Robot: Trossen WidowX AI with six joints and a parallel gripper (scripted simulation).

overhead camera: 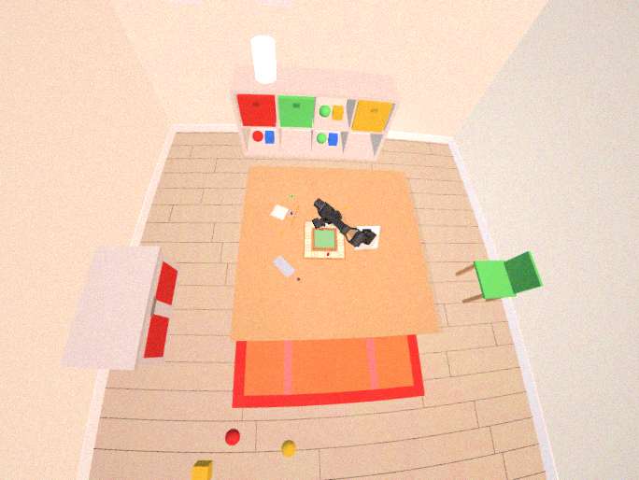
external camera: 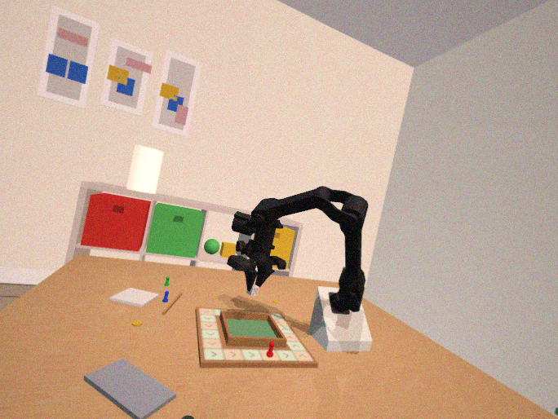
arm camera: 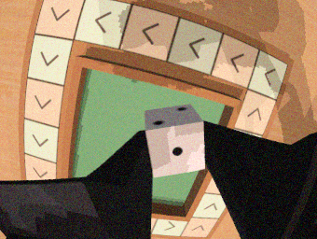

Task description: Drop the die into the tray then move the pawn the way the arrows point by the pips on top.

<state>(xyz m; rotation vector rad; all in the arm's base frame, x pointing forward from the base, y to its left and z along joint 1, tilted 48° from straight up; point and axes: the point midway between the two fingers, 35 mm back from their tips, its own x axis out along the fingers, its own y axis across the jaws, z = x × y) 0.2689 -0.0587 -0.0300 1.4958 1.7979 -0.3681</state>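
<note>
The red pawn lies 2 cm behind my gripper tip, 17 cm to the left of it and 8 cm below it. Also, from my gripper tip: blue pawn: 23 cm ahead, 15 cm to the right, 9 cm below; then white die: right at my gripper tip; then pencil: 20 cm ahead, 13 cm to the right, 10 cm below.
</note>
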